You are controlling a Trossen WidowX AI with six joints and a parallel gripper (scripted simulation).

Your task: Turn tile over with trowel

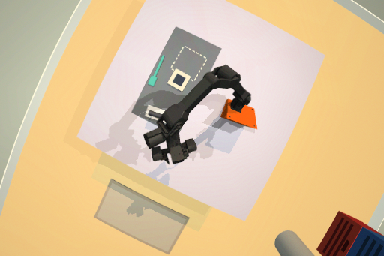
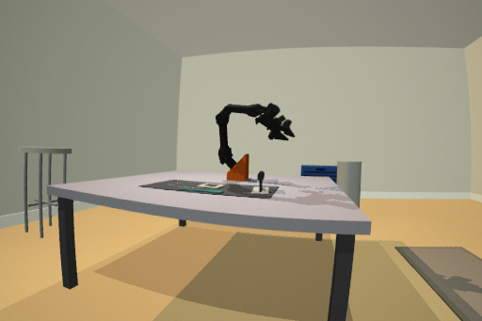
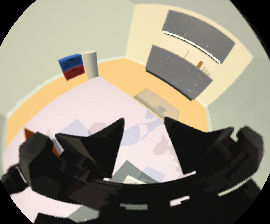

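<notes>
Right now my gripper tip is 40 cm to the left of the dark grey mat, 28 cm above it and 18 cm short of it. The rest, counted from my gripper tip: tile 40 cm to the right, 26 cm below, 16 cm ahead; teal trowel 39 cm to the right, 32 cm ahead, 26 cm below.
</notes>
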